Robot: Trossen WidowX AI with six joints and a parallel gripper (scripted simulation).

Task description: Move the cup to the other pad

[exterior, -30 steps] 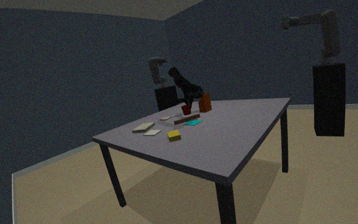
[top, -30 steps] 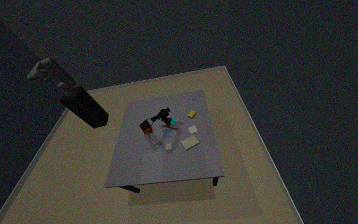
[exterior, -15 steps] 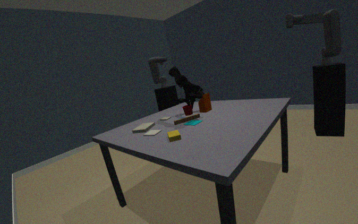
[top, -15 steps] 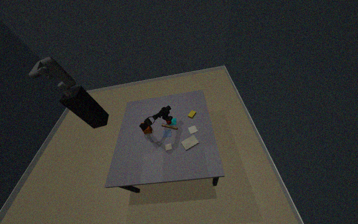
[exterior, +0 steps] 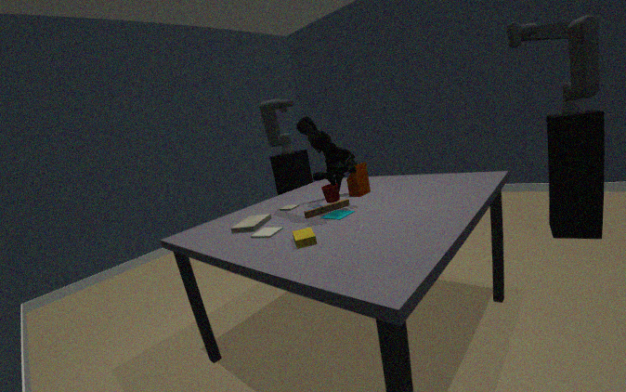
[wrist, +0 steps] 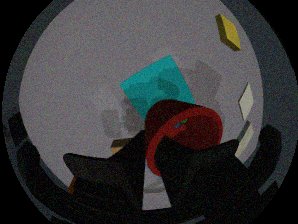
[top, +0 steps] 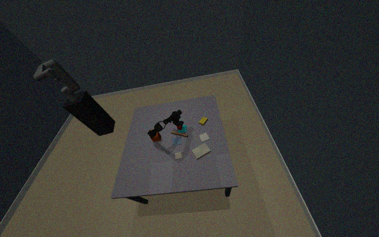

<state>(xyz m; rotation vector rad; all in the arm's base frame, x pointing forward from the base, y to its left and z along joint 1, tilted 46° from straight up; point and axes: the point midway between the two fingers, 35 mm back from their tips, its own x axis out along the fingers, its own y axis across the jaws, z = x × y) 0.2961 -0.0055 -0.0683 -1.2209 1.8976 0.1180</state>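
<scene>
Right now the teal pad is 10 cm below my gripper tip, 4 cm ahead of it and 1 cm to the left of it. Also, from my gripper tip: red cup (2 cm to the right, 2 cm ahead); wooden stick (9 cm below, 8 cm to the right, 1 cm behind); pale blue pad (16 cm to the right, 10 cm below, 6 cm behind).
</scene>
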